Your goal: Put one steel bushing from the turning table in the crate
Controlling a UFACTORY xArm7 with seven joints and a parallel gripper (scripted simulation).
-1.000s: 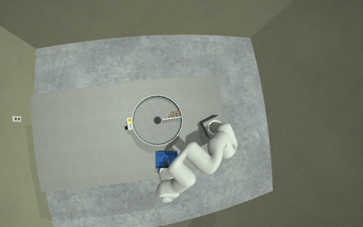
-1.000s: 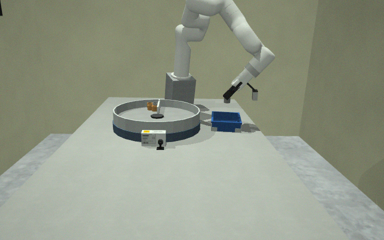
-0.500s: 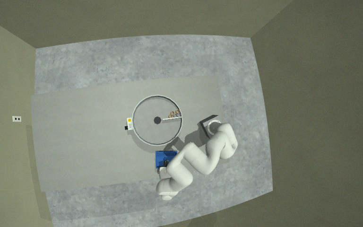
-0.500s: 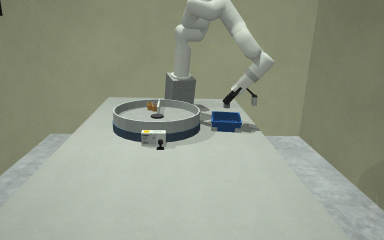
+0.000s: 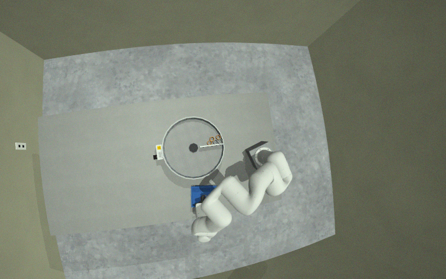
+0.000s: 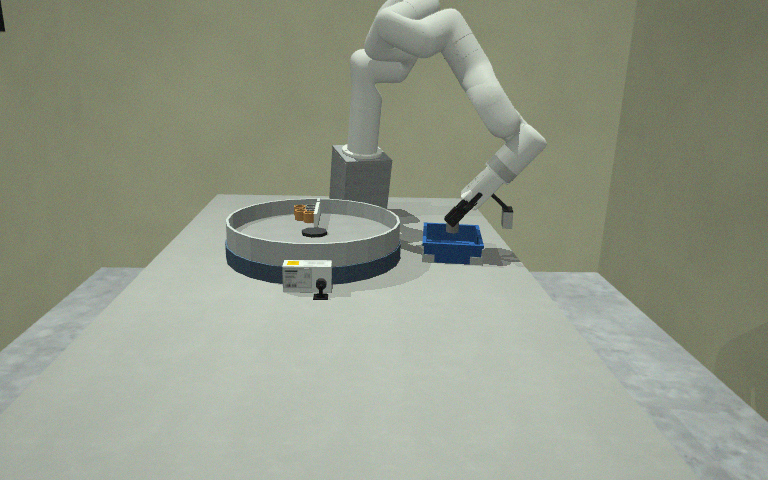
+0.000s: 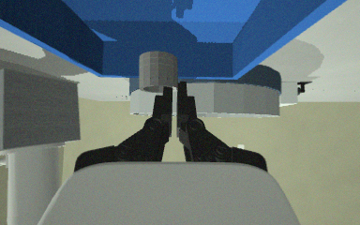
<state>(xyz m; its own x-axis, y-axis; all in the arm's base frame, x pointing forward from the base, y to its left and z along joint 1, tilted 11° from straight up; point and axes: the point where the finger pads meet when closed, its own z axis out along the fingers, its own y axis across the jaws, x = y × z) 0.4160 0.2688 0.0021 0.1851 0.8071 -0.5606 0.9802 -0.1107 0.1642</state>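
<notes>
The blue crate lies 10 mm behind my hand and 70 mm below it. Round my hand: round turning table (50 mm ahead, 350 mm to the right, 50 mm below).
</notes>
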